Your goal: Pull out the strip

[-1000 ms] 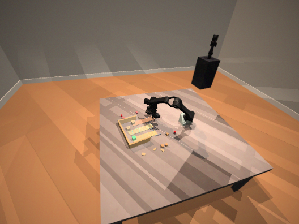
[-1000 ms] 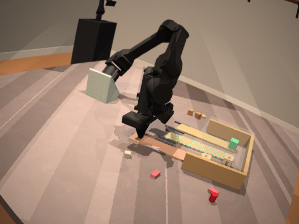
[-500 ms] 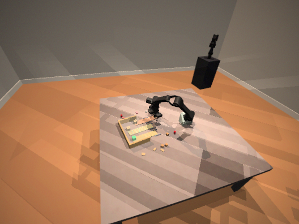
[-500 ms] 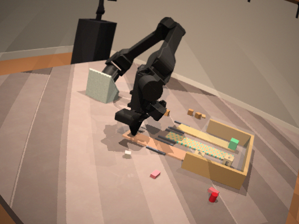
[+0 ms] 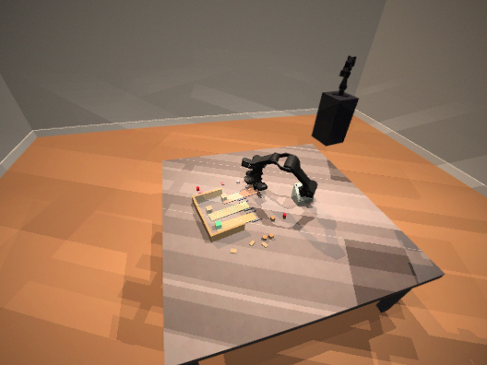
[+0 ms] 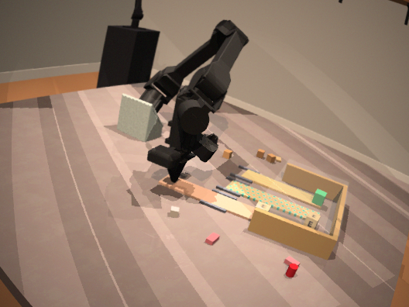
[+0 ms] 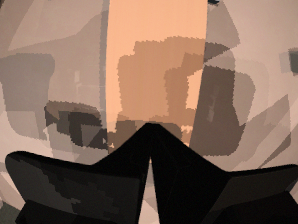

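Now: the cream cube 12 cm to the right of my gripper tip and 7 cm ahead of it.
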